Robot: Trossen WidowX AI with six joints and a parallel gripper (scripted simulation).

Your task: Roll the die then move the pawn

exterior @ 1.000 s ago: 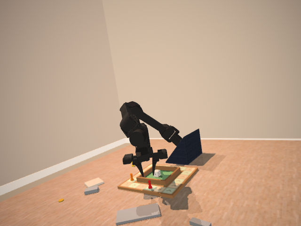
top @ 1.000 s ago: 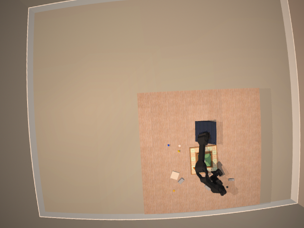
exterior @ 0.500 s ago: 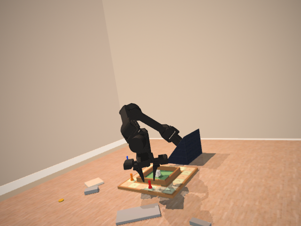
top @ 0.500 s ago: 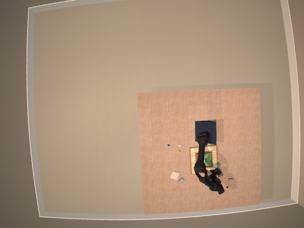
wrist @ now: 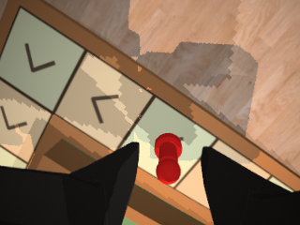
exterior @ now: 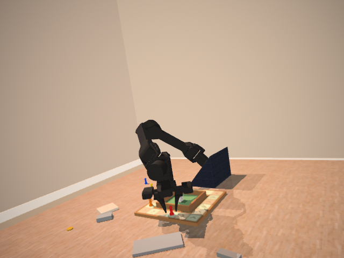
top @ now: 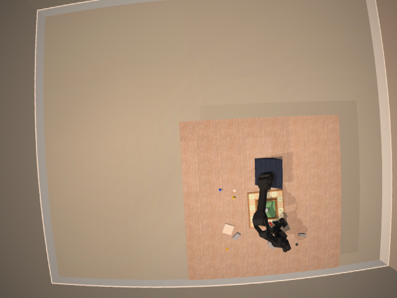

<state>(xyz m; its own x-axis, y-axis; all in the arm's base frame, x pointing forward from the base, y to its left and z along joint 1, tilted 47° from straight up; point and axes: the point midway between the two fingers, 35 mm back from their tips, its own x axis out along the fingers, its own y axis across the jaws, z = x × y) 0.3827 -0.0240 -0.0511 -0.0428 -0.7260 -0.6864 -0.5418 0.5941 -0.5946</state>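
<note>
The green tray lies 110 mm behind my gripper tip, 20 mm to the right of it and 20 mm below it. Also, from my gripper tip: red pawn 10 mm above; then orange pawn 40 mm behind, 130 mm to the right, 10 mm above; then white die 120 mm behind, 40 mm to the right.
</note>
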